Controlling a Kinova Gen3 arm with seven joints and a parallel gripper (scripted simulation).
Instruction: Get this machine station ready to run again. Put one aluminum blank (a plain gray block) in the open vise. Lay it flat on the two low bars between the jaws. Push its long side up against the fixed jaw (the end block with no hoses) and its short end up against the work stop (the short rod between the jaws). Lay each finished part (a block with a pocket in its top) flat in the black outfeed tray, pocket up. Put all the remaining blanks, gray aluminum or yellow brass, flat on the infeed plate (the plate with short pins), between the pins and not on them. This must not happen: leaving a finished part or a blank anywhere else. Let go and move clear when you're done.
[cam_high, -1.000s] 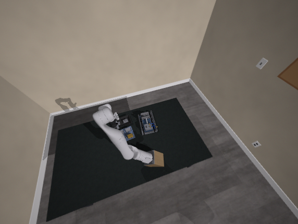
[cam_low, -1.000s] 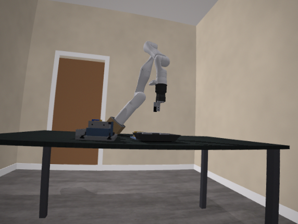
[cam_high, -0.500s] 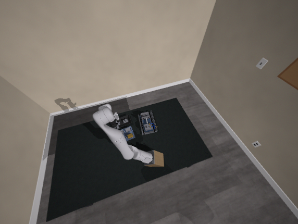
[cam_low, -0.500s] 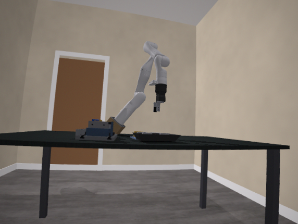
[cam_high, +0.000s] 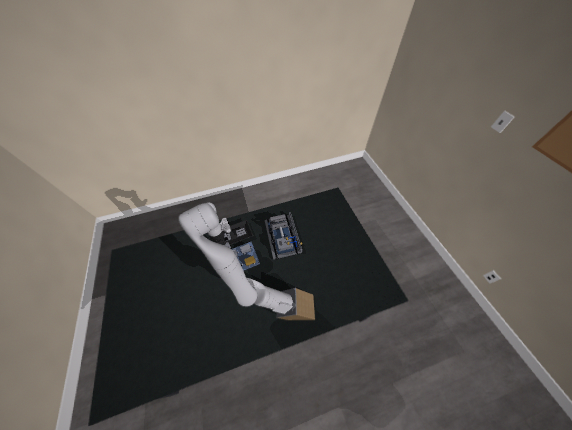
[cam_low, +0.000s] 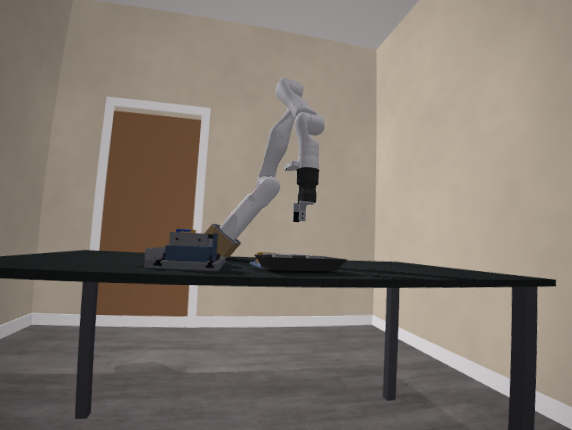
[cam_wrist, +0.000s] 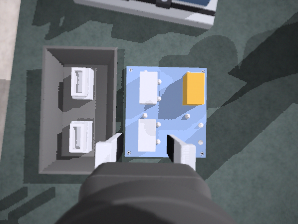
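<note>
My gripper is now 4 cm past the bluish plate, 4 cm to the left of it and 17 cm above it. The rest, counted from my hand: vise: 1 cm ahead, 34 cm to the right, 13 cm below; then yellow brass blank: 9 cm behind, 9 cm to the right, 15 cm below.
</note>
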